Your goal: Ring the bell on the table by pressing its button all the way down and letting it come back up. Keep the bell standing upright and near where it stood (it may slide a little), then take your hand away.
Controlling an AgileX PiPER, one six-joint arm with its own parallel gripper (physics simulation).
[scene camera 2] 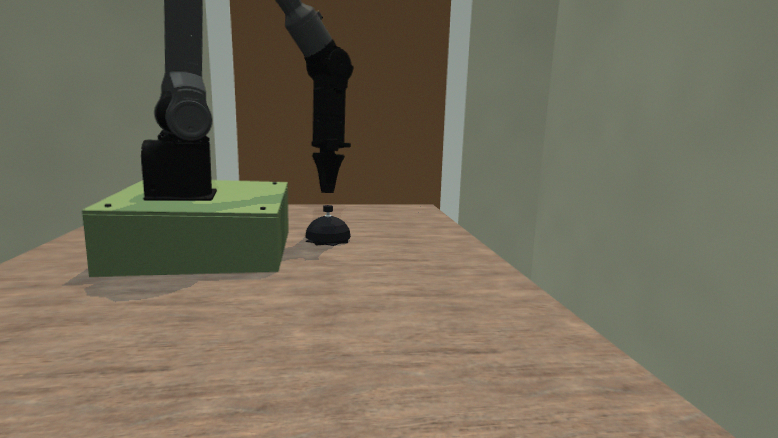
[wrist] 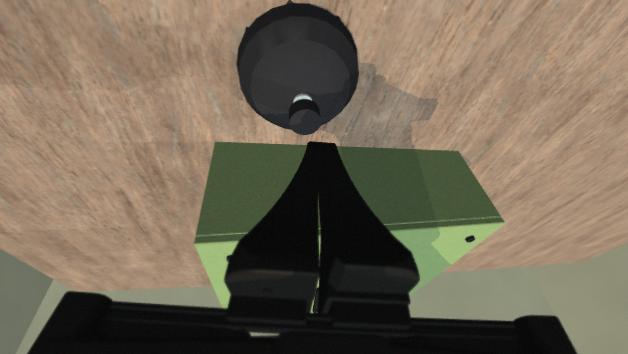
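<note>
A black dome bell (scene camera 2: 327, 230) (wrist: 295, 60) stands upright on the wooden table (scene camera 2: 348, 337) (wrist: 125, 100). Its black button (scene camera 2: 327, 208) (wrist: 305, 121) stands up on a short silver stem, which shows below it. My gripper (scene camera 2: 327, 191) (wrist: 320, 157) is shut, with its fingertips together and nothing between them. It points down. In the scene view the tips are a little above the button, with a small gap between them. In the wrist view the tips show just below the button and slightly to its right, not touching it.
A green box (scene camera 2: 182, 244) (wrist: 260, 190) carries the arm's base and stands to the left of the bell in the scene view. A brown door panel (scene camera 2: 391, 108) is behind the table, and grey-green walls (scene camera 2: 653, 163) stand at the sides.
</note>
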